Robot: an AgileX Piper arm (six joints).
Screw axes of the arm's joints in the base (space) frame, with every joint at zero. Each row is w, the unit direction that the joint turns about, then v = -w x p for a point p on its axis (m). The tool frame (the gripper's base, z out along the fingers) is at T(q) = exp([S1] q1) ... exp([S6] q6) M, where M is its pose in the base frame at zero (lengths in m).
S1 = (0, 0, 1, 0, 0, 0)
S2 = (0, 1, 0, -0.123, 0, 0)
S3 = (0, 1, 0, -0.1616, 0, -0.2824)
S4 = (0.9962, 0, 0.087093, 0, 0.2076, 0)
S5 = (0, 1, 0, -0.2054, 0, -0.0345)
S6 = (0.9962, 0, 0.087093, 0, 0.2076, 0)
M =
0.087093 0 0.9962 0.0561
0 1 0 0
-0.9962 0 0.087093 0.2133
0 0 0 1
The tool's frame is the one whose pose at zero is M.
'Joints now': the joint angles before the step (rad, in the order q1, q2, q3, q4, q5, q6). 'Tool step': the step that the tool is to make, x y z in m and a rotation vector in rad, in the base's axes. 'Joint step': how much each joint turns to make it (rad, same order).
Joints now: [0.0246 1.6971 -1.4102 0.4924 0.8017 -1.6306]
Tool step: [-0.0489 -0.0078 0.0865 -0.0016 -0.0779 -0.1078]
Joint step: [-0.0017 -0.1952 -0.0969 -0.1511 0.1535 0.2388]
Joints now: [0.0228 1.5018 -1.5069 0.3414 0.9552 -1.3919]
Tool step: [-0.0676 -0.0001 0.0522 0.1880 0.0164 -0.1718]
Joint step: [0.0001 -0.1993 -0.0078 -0.0102 0.1391 0.3112]
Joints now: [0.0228 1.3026 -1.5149 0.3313 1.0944 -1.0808]
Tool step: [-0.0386 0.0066 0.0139 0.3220 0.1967 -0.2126]
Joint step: [0.0000 -0.0858 -0.0003 0.0721 0.1465 0.4211]
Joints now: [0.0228 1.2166 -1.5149 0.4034 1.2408 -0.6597]
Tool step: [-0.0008 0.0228 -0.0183 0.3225 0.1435 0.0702]
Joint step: [-0.0002 -0.0020 0.1149 0.3152 0.0000 0.0479]
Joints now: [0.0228 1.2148 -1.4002 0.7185 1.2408 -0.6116]
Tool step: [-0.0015 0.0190 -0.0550 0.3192 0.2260 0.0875]
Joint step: [0.0000 0.0002 0.2793 0.3574 -0.0022 -0.0765]
